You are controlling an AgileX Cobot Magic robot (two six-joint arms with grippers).
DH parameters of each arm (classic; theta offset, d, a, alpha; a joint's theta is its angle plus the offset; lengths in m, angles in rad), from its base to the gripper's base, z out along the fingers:
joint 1: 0 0.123 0 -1.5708
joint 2: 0.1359 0 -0.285 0
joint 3: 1.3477 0 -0.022 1.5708
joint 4: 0 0.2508 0 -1.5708
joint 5: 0 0 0.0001 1.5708
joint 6: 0 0.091 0 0
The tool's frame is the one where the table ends.
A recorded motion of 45 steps. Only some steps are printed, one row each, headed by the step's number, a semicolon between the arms.
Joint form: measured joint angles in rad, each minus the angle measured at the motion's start. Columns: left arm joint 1, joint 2, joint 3, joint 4, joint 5, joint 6; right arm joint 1, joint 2, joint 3, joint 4, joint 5, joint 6.
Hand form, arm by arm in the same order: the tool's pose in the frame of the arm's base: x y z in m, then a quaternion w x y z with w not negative. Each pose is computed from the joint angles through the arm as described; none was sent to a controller.
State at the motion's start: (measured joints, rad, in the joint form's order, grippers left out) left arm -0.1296 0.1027 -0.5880 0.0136 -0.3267 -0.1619; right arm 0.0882 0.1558 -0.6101 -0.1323 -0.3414 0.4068
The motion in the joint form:
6: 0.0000 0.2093 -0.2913 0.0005 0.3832 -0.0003; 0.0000 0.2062 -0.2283 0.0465 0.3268 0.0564
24: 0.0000 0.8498 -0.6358 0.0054 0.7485 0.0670; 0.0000 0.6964 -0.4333 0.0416 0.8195 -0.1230
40: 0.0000 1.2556 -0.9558 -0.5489 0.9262 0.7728; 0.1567 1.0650 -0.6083 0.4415 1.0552 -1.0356
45: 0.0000 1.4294 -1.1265 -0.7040 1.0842 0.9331; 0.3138 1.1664 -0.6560 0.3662 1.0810 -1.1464
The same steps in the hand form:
6: 0.0039 -0.0004 0.4677 0.87554 -0.00468 0.46742 -0.12218; 0.0260 0.0024 0.4613 0.85555 0.06808 0.47131 0.20316
24: 0.1843 -0.0233 0.4782 0.68102 0.01631 0.72892 -0.06795; 0.1671 0.0110 0.4331 0.62924 0.05764 0.77134 0.07604
40: 0.2921 -0.0645 0.4735 0.60495 0.19923 0.76342 -0.10741; 0.2486 0.0808 0.3939 0.46725 -0.32000 0.82238 0.05451
45: 0.3321 -0.0835 0.4657 0.56301 0.26925 0.76554 -0.15641; 0.2585 0.1254 0.3784 0.42721 -0.44927 0.78380 0.03621

